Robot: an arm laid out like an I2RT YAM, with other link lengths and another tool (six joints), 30 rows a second.
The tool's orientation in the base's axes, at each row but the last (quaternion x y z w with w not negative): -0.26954, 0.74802, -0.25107, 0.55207; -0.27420, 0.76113, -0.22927, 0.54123; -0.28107, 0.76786, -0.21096, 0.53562; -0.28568, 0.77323, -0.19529, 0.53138; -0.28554, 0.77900, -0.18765, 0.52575; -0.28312, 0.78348, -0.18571, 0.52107; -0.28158, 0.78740, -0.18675, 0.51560; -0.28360, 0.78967, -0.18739, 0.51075; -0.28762, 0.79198, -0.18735, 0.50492; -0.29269, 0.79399, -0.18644, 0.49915
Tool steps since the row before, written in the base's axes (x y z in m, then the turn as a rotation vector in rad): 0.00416, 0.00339, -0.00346, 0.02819, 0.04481, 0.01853; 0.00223, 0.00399, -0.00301, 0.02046, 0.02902, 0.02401; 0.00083, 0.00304, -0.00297, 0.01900, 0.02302, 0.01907; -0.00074, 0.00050, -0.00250, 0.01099, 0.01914, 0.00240; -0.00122, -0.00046, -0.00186, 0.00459, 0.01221, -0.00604; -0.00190, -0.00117, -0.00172, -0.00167, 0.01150, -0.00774; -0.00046, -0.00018, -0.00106, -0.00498, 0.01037, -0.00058; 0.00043, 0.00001, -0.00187, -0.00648, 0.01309, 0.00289; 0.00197, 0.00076, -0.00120, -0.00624, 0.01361, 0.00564; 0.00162, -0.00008, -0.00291, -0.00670, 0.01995, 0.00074
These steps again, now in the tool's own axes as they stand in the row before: -0.00094, 0.00428, 0.00465, -0.05020, 0.01662, 0.01870; -0.00114, 0.00454, 0.00284, -0.04147, 0.00264, 0.01050; -0.00013, 0.00397, 0.00171, -0.03366, 0.00151, 0.01092; 0.00165, 0.00207, 0.00021, -0.01712, 0.01053, 0.00943; 0.00197, 0.00105, -0.00043, -0.00484, 0.01180, 0.00662; 0.00253, 0.00058, -0.00109, -0.00133, 0.01382, 0.00151; 0.00101, 0.00060, 0.00000, -0.00464, 0.00959, -0.00437; 0.00117, 0.00099, 0.00116, -0.00834, 0.01003, -0.00718; -0.00030, 0.00076, 0.00229, -0.01065, 0.00875, -0.00812; 0.00151, 0.00120, 0.00272, -0.01128, 0.01658, -0.00644
